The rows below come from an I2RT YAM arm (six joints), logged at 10 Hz.
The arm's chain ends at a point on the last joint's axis. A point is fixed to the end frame.
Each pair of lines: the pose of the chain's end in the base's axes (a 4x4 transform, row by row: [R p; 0 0 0 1], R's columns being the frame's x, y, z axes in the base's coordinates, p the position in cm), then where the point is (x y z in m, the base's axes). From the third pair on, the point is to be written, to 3 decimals.
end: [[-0.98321, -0.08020, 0.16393, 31.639], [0.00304, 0.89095, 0.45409, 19.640], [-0.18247, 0.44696, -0.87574, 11.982], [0, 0, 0, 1]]
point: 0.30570 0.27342 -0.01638
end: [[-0.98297, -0.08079, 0.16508, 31.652], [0.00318, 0.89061, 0.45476, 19.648], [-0.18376, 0.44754, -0.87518, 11.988], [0, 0, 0, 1]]
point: 0.30601 0.27360 -0.01628
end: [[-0.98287, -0.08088, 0.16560, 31.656], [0.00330, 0.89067, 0.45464, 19.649], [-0.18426, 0.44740, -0.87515, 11.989], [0, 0, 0, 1]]
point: 0.306 0.274 -0.016
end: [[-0.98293, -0.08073, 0.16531, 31.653], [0.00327, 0.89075, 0.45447, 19.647], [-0.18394, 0.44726, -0.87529, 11.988], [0, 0, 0, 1]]
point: 0.306 0.274 -0.016
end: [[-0.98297, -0.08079, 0.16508, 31.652], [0.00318, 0.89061, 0.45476, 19.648], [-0.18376, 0.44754, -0.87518, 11.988], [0, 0, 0, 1]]
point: 0.306 0.274 -0.016
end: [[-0.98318, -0.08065, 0.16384, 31.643], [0.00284, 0.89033, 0.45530, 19.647], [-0.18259, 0.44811, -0.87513, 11.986], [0, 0, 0, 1]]
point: 0.306 0.274 -0.016
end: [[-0.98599, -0.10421, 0.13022, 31.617], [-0.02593, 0.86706, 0.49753, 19.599], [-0.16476, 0.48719, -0.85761, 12.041], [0, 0, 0, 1]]
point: 0.300 0.278 -0.012
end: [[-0.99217, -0.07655, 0.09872, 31.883], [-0.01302, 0.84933, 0.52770, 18.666], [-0.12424, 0.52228, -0.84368, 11.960], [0, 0, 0, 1]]
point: 0.298 0.274 -0.009
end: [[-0.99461, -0.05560, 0.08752, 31.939], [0.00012, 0.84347, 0.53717, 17.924], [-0.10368, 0.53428, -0.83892, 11.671], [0, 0, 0, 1]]
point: 0.297 0.268 -0.010
